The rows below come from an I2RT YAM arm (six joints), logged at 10 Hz.
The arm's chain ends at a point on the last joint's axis. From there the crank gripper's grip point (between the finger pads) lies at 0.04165 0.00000 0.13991 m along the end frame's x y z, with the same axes.
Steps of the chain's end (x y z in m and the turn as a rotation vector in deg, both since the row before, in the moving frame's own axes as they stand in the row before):
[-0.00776, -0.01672, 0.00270, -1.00, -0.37, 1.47]
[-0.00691, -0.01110, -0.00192, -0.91, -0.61, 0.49]
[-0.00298, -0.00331, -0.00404, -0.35, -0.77, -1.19]
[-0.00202, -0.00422, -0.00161, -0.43, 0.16, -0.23]
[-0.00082, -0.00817, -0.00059, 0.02, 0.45, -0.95]
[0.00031, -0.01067, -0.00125, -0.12, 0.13, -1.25]
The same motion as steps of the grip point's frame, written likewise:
[-0.00871, -0.01322, 0.00294, -1.00, -0.37, 1.47]
[-0.00841, -0.00852, -0.00151, -0.91, -0.61, 0.49]
[-0.00486, -0.00330, -0.00349, -0.35, -0.77, -1.19]
[-0.00163, -0.00334, -0.00173, -0.43, 0.16, -0.23]
[0.00027, -0.00892, -0.00092, 0.02, 0.45, -0.95]
[0.00062, -0.01129, -0.00134, -0.12, 0.13, -1.25]

